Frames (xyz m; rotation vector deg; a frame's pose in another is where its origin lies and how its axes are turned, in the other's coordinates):
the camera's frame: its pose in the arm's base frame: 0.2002 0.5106 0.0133 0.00 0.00 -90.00
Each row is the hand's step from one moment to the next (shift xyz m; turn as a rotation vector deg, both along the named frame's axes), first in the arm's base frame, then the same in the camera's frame.
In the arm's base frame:
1: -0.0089 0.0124 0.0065 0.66 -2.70 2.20
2: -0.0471 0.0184 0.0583 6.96 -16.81 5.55
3: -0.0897 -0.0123 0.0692 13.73 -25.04 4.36
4: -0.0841 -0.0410 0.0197 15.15 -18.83 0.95
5: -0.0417 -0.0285 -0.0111 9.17 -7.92 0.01
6: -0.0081 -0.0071 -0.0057 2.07 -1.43 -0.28
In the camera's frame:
1: -0.0124 -0.0089 0.0065 2.70 0.66 2.20
2: -0.0184 -0.0471 0.0583 16.81 6.96 5.55
3: 0.0123 -0.0897 0.0692 25.04 13.73 4.36
4: 0.0410 -0.0841 0.0197 18.83 15.15 0.95
5: 0.0285 -0.0417 -0.0111 7.92 9.17 0.01
6: 0.0071 -0.0081 -0.0057 1.43 2.07 -0.28

